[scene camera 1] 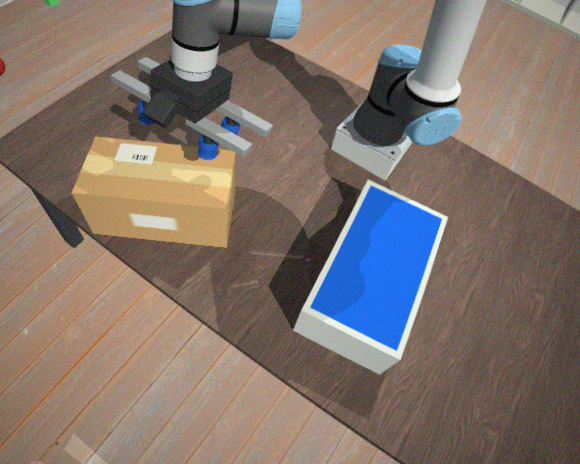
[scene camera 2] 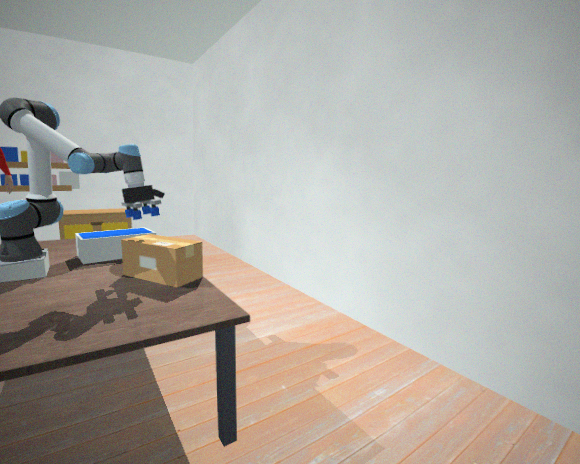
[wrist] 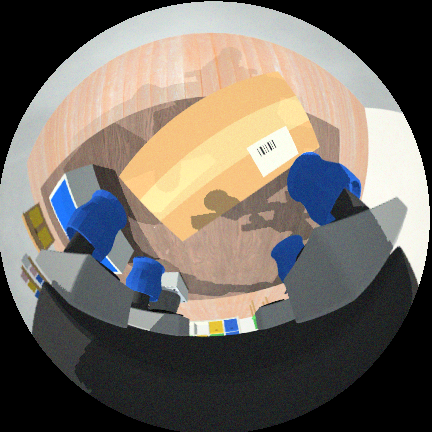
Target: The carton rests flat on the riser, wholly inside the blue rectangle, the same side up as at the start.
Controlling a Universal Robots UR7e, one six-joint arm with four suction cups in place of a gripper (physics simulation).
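Places are measured from the arm's base along level axes (x up, y right, z ahead), in centimetres.
Where they show: hand, its tool point: (scene camera 1: 188, 126) (scene camera 2: 142, 216) (wrist: 208, 235); arm's base, origin of its link: (scene camera 1: 380, 127) (scene camera 2: 21, 256) (wrist: 163, 295).
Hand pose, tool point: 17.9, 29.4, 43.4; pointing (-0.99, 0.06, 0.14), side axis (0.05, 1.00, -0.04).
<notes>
Each offset is from my tool point to the top centre of the thing, as dx, dy, dz. Level surfaces: height alone.
The brown carton {-10.2, +4.8, +5.9} (scene camera 1: 157, 200) (scene camera 2: 167, 267) (wrist: 215, 150) rests flat on the table, apart from the riser. A tape strip and a white barcode label show on its top face. The white riser {-13.8, -44.2, -2.6} (scene camera 1: 345, 342) (scene camera 2: 100, 250) (wrist: 82, 182) stands on the table. The blue rectangle {-13.8, -44.2, -2.6} (scene camera 1: 385, 265) (scene camera 2: 117, 233) (wrist: 62, 200) covers most of its top and bears nothing. My gripper (scene camera 1: 188, 119) (scene camera 2: 142, 213) (wrist: 215, 235) hangs level above the table on the arm base's side of the carton, with its cups higher than the carton top. It is open and holds nothing. One cup is hidden in scene camera 1.
The white base block (scene camera 1: 370, 155) (scene camera 2: 22, 270) of my arm stands on the dark wooden table {dx -25.8} (scene camera 1: 500, 300) (scene camera 2: 175, 320), near one end of the riser. The carton is close to a table edge. A wooden cabinet (scene camera 2: 95, 212) stands behind the table.
</notes>
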